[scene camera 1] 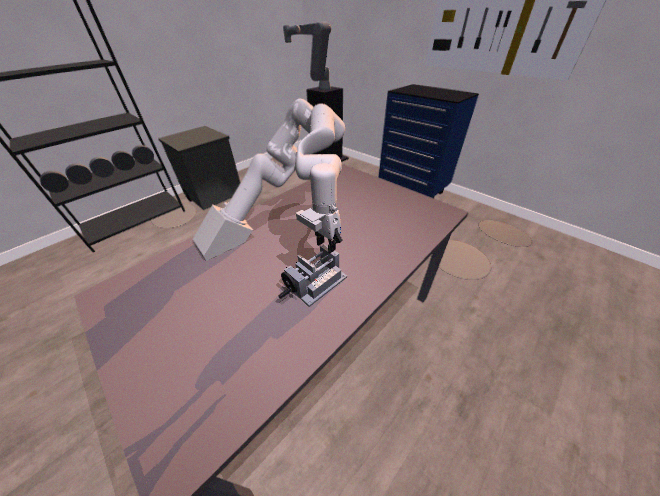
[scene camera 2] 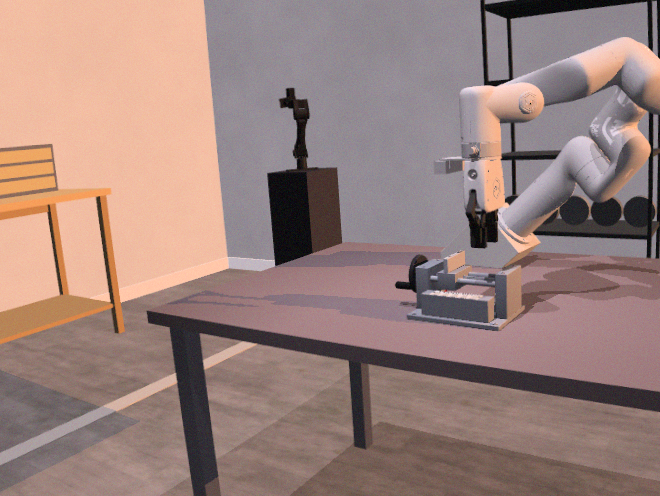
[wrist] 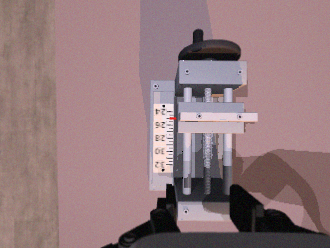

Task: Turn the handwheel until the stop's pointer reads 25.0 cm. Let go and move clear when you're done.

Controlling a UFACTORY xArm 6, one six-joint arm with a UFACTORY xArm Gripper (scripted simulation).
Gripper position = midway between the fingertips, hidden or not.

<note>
In view: my gripper [scene camera 2: 484, 244], a black handwheel [wrist: 216, 49] and a sliding stop block [scene camera 2: 454, 265].
My gripper also shows in scene camera 1 [scene camera 1: 326, 247] and in the wrist view [wrist: 201, 200]. The sliding stop block also shows in the wrist view [wrist: 191, 117].
</note>
